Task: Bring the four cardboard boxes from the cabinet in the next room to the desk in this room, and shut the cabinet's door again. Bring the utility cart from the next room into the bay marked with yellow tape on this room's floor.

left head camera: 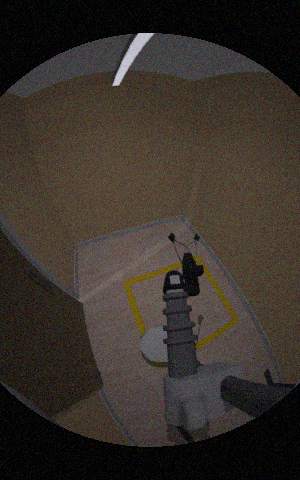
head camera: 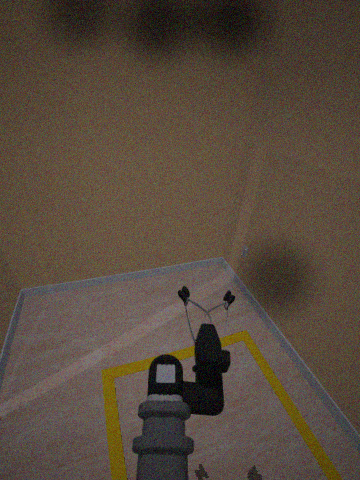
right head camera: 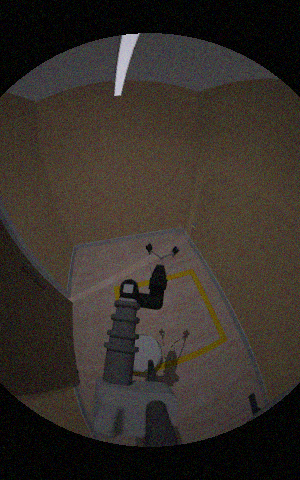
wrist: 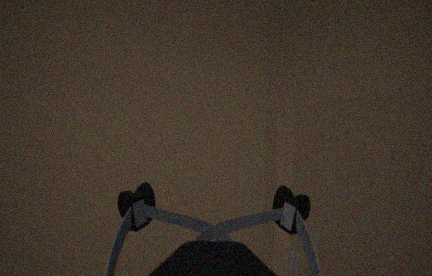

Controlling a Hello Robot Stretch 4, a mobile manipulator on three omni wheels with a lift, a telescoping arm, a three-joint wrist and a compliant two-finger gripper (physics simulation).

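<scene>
My gripper [head camera: 206,297] [left head camera: 184,237] [right head camera: 162,249] [wrist: 214,200] is open, with its fingers wide apart and no object between them. It hangs above the floor at the far end of the taped bay, facing the brown wall. The bay's yellow tape [head camera: 111,420] [left head camera: 135,306] [right head camera: 207,302] forms a four-sided outline on the pale floor, partly hidden by my arm. No utility cart shows inside the visible part of the bay. The cardboard boxes, the cabinet and the desk do not show in these views.
Brown walls [head camera: 125,150] [left head camera: 115,150] [right head camera: 120,160] meet in a corner beyond the bay. A dark panel [left head camera: 45,330] [right head camera: 35,325] with a light edge stands at the left. A pale round disc [left head camera: 153,345] [right head camera: 148,354] lies at the bay's near edge, partly behind my arm.
</scene>
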